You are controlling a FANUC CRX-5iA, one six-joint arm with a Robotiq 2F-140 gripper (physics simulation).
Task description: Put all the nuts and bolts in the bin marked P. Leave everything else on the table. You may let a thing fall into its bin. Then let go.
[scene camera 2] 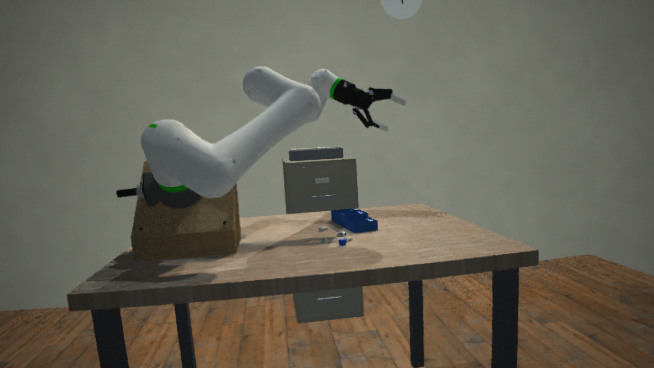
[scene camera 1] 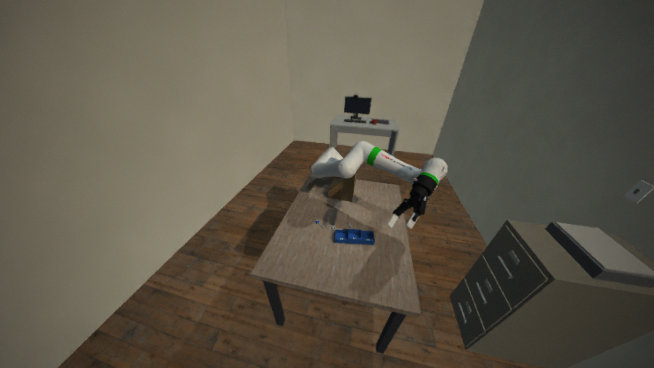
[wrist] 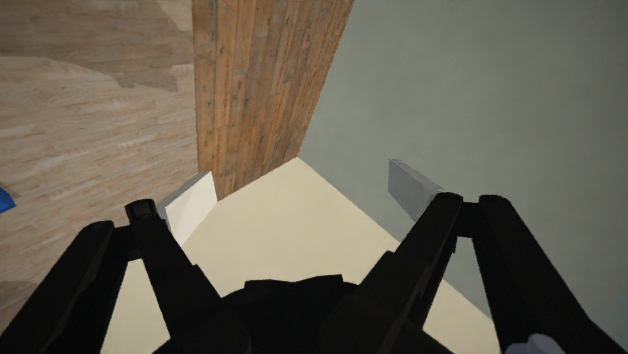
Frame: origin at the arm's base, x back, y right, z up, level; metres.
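Seen in the pictures: gripper, fingertip midpoint: (scene camera 2: 396,116) (scene camera 1: 397,226) (wrist: 301,181); arm's base, link origin: (scene camera 2: 181,189).
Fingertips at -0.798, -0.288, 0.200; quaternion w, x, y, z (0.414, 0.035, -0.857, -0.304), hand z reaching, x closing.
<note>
Pixels of each thing's top centre, then the offset from my fingertips to it, as dx, dy, dz. Level surfaces: height alone.
- blue bin tray, top centre: (scene camera 2: 352,212) (scene camera 1: 354,233) +0.238, +0.166, -0.340
- small blue piece, top centre: (scene camera 2: 342,239) (scene camera 1: 317,221) +0.334, +0.435, -0.370
- wooden table, surface height: dz -0.387
A blue bin tray (scene camera 1: 354,242) (scene camera 2: 354,223) with several compartments stands on the table; small pale pieces show inside it, and its letters are too small to read. A corner of the tray (wrist: 5,201) shows at the left edge of the wrist view. Several small metal pieces lie loose beside it, among them one (scene camera 1: 333,227) in scene camera 1 and one (scene camera 2: 323,229) in scene camera 2; which are nuts or bolts I cannot tell. A small blue piece (scene camera 1: 317,222) (scene camera 2: 342,242) lies near them. My gripper (scene camera 1: 402,223) (scene camera 2: 394,114) (wrist: 301,181) is wide open and empty, high above the table.
The wooden table (scene camera 1: 300,265) (scene camera 2: 450,240) (wrist: 100,135) carries the arm's brown base block (scene camera 1: 344,190) (scene camera 2: 185,232). A filing cabinet (scene camera 1: 505,295) (scene camera 2: 321,187) stands beyond one side of the table. A desk with a monitor (scene camera 1: 357,105) stands at the back.
</note>
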